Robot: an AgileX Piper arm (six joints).
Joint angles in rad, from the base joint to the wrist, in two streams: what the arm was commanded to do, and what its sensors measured. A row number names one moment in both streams.
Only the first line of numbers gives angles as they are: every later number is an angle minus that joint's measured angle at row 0.
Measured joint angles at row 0:
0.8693, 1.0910, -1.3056, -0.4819, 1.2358, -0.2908
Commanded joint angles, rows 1 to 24:
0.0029, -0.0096, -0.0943, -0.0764, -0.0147, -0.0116
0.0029, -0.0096, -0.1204, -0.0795, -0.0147, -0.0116
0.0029, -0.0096, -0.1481, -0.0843, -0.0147, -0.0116
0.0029, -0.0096, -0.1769, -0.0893, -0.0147, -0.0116
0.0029, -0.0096, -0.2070, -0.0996, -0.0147, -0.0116
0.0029, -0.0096, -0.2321, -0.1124, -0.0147, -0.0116
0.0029, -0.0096, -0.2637, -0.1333, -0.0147, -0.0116
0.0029, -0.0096, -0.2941, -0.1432, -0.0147, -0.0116
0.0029, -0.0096, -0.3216, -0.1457, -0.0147, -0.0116
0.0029, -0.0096, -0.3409, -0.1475, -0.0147, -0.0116
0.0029, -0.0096, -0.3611, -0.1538, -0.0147, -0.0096
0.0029, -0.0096, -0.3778, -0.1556, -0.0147, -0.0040
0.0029, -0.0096, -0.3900, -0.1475, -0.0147, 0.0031
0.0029, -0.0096, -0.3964, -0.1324, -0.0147, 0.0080
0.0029, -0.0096, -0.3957, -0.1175, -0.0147, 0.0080
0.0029, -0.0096, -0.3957, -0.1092, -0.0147, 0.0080
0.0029, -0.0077, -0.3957, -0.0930, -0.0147, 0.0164
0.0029, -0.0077, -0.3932, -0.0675, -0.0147, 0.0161
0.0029, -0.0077, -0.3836, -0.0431, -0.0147, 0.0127
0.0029, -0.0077, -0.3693, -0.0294, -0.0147, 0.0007
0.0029, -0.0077, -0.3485, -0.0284, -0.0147, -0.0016
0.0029, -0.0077, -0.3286, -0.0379, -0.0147, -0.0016
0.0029, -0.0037, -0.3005, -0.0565, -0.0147, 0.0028
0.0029, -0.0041, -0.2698, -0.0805, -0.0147, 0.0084
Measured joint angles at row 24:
0.0018, -0.0065, -0.3514, -0.0422, 0.0049, 0.0037
